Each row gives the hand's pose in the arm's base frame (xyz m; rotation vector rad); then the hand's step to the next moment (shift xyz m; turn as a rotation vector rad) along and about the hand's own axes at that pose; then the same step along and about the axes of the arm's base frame.
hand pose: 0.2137 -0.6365 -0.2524 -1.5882 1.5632 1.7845
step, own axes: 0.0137 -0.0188 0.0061 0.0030 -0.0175 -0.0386
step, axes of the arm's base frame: 0.0065 0.0063 -0.0223 0.0328 -0.0267 -0.0040
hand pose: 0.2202 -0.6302 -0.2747 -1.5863 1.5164 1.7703
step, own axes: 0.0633 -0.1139 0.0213 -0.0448 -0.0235 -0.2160
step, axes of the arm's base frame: 0.0578 0.0369 -0.1129 0.1453 -0.1540 0.0662
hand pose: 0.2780 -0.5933 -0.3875 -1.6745 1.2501 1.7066
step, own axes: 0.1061 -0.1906 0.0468 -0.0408 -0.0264 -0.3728
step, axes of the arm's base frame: 0.1124 0.1036 -0.1626 0.2330 -0.2829 0.0837
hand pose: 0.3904 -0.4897 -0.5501 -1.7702 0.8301 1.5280
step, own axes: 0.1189 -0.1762 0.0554 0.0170 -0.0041 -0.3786
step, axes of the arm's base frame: 0.1240 0.1427 -0.1119 0.2254 -0.3036 0.0255
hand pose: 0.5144 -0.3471 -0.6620 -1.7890 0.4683 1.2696
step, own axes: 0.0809 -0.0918 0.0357 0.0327 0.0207 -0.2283
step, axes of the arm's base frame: 0.0783 0.0938 -0.0365 0.1286 -0.1920 -0.0147
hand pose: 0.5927 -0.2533 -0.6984 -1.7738 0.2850 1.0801
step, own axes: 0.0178 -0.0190 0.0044 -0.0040 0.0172 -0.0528
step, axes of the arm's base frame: 0.0196 0.0175 -0.0023 0.0154 -0.0534 -0.0023
